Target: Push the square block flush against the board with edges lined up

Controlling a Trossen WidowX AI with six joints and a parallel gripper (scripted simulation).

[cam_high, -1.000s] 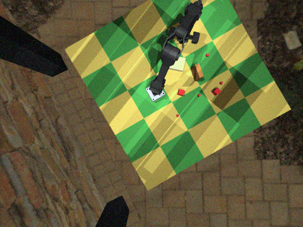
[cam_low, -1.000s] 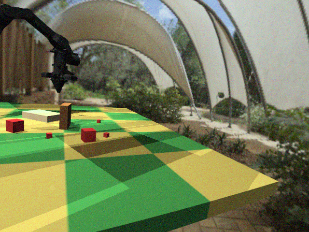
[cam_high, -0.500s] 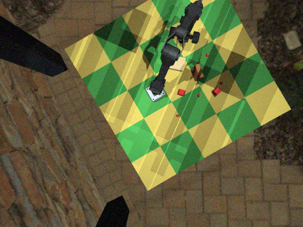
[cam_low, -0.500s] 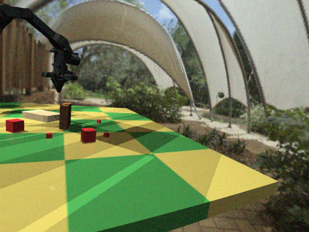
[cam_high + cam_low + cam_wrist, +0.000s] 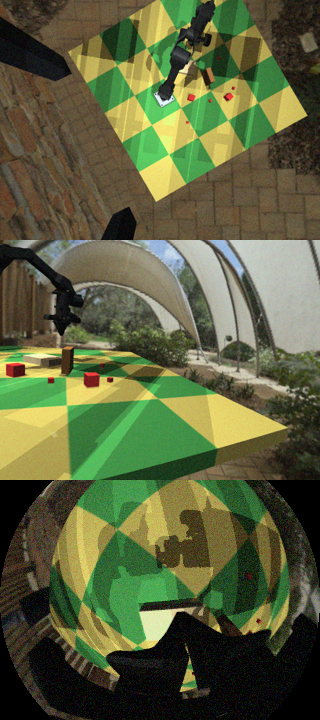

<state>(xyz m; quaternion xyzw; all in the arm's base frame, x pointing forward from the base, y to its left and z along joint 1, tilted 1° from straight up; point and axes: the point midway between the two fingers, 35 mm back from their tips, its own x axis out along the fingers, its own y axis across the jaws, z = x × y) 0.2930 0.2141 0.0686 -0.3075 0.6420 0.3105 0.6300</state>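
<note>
My gripper tip is 5 cm short of the square block, 22 cm to the left of it and 8 cm above it. Round my gripper tip: board (6 cm behind, 7 cm to the right, 11 cm below).
</note>
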